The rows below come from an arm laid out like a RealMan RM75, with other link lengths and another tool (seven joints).
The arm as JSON. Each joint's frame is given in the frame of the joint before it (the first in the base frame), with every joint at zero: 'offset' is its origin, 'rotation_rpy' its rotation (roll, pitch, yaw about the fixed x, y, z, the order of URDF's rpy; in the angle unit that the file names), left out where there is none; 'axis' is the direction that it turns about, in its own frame. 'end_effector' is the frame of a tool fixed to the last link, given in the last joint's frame.
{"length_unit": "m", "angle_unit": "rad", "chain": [
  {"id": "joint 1", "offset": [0.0, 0.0, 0.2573], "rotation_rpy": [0.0, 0.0, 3.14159], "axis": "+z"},
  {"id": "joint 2", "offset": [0.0, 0.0, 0.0], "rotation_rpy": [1.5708, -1.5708, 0.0], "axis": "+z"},
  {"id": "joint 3", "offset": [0.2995, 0.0, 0.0], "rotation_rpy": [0.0, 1.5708, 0.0], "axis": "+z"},
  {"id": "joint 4", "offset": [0.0, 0.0, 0.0], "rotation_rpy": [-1.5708, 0.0, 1.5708], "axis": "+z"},
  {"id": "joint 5", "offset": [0.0, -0.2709, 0.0], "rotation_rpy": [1.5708, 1.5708, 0.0], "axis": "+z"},
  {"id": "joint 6", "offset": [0.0, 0.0, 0.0], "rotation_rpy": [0.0, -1.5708, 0.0], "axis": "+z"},
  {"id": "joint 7", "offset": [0.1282, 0.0, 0.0], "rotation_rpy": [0.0, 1.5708, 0.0], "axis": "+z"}
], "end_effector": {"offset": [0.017, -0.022, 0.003], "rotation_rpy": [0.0, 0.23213, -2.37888]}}
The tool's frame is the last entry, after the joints.
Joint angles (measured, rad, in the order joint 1, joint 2, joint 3, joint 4, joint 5, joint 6, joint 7), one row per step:
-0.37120, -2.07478, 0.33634, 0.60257, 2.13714, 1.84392, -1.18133
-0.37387, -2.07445, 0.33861, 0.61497, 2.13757, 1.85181, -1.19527
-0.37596, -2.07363, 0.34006, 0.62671, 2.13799, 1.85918, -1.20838
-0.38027, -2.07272, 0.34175, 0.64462, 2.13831, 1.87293, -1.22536
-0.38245, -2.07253, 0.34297, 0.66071, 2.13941, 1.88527, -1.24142
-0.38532, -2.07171, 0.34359, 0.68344, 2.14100, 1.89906, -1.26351
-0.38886, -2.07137, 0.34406, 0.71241, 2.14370, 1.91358, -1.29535
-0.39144, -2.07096, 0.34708, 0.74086, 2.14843, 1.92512, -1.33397
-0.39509, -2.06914, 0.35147, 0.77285, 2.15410, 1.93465, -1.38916
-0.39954, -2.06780, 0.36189, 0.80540, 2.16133, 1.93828, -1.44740
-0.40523, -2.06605, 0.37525, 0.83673, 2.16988, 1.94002, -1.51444
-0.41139, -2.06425, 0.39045, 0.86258, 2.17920, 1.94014, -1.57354
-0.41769, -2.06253, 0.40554, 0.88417, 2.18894, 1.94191, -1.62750
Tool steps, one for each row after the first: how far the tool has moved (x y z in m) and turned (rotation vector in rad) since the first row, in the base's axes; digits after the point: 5 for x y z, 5 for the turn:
0.00154, 0.00143, 0.00282, -0.00674, 0.00082, -0.00201
0.00272, 0.00260, 0.00582, -0.01234, 0.00204, -0.00310
0.00526, 0.00468, 0.01032, -0.02003, 0.00318, -0.00947
0.00711, 0.00562, 0.01399, -0.02818, 0.00383, -0.01257
0.00917, 0.00711, 0.01955, -0.03668, 0.00756, -0.01412
0.01164, 0.00887, 0.02619, -0.04855, 0.01258, -0.01065
0.01368, 0.01007, 0.03221, -0.06621, 0.01856, 0.00065
0.01585, 0.01173, 0.03939, -0.09023, 0.02477, 0.02423
0.01844, 0.01422, 0.04570, -0.11720, 0.03634, 0.05141
0.02157, 0.01707, 0.05145, -0.14951, 0.04725, 0.08578
0.02485, 0.02005, 0.05577, -0.18021, 0.05942, 0.11622
0.02829, 0.02268, 0.05906, -0.21082, 0.07027, 0.14357

